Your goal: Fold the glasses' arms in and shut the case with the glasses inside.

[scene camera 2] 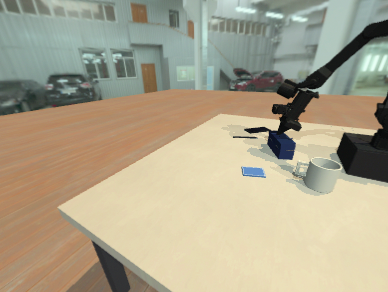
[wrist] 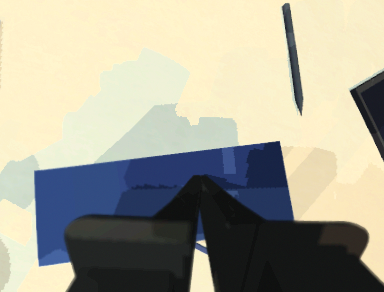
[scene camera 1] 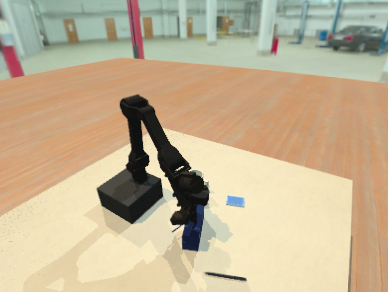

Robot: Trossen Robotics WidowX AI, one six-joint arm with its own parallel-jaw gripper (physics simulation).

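Pixels of known places: gripper, between the fingertips: (scene camera 2: 277,134) (wrist: 199,181) (scene camera 1: 195,222); arm's base, origin of its link: (scene camera 2: 385,147) (scene camera 1: 139,178).
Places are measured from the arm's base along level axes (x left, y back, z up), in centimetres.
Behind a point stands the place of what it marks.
The dark blue glasses case (scene camera 1: 191,240) {y -35.3, x -13.3, z -4.8 cm} (scene camera 2: 281,146) {y -31.2, x 2.8, z -4.4 cm} (wrist: 75,200) {y -30.5, x 0.0, z -3.0 cm} stands on the table with its lid lowered over its base. Whether the lid is fully flush I cannot tell. The glasses' body is hidden by the case. A thin blue piece (scene camera 1: 176,228) {y -27.3, x -11.1, z -5.6 cm} (wrist: 201,247) {y -27.9, x -9.3, z -5.7 cm} sticks out from the case's side nearer the robot base; it looks like part of a glasses' arm. My gripper (scene camera 2: 280,132) {y -33.5, x -7.3, z -2.9 cm} (wrist: 199,181) {y -33.5, x -7.3, z -2.9 cm} is shut and empty, its tips together at the lid's top, towards the case's end nearer the pen. Whether they touch the lid is unclear.
A dark pen (scene camera 1: 226,276) {y -50.2, x -16.4, z -9.7 cm} (scene camera 2: 245,137) {y -49.4, x -16.0, z -10.0 cm} (wrist: 293,60) {y -49.1, x -16.2, z -9.7 cm} and a black flat object (scene camera 2: 257,130) {y -45.0, x -31.5, z -10.0 cm} (wrist: 374,107) {y -46.8, x -28.5, z -9.7 cm} lie beyond one end of the case. A blue card (scene camera 1: 235,201) {y -39.7, x 17.7, z -10.0 cm} (scene camera 2: 253,172) {y -39.2, x 19.1, z -10.0 cm} and a grey mug (scene camera 2: 322,175) {y -19.6, x 21.0, z -4.3 cm} are towards the other end.
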